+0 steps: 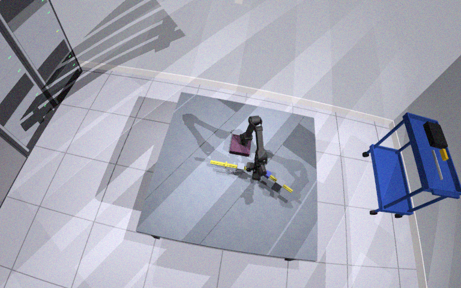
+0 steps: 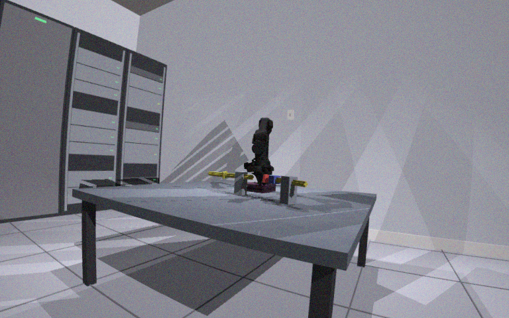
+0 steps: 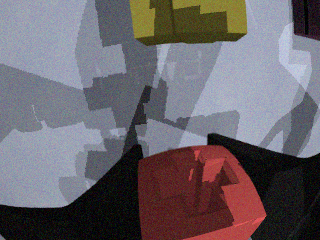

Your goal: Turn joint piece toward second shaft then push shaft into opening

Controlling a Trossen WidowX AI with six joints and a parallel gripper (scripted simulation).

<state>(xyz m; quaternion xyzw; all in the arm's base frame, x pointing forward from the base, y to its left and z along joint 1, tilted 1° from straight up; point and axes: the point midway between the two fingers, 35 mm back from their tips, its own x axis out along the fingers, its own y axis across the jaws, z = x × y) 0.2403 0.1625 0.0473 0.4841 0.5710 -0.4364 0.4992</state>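
Right now my gripper tip is 4 cm below the red joint piece and 1 cm to the right of it.
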